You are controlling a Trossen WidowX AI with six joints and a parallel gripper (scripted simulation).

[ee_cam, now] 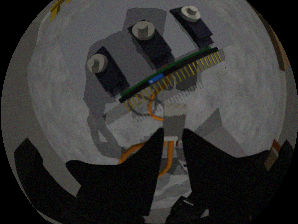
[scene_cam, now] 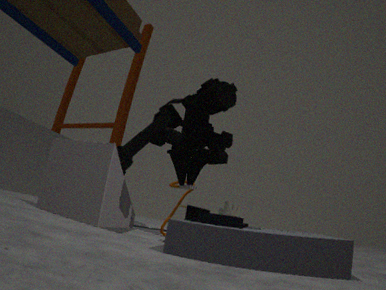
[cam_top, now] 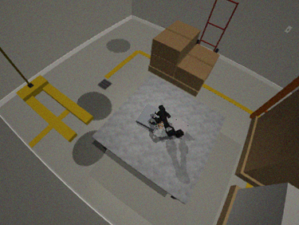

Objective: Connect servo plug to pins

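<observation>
Right now my gripper tip is 50 mm short of the blue band and 40 mm above it. From my gripper tip the other things lie so: grey platform (210 mm ahead, 10 mm to the left, 90 mm below).
</observation>
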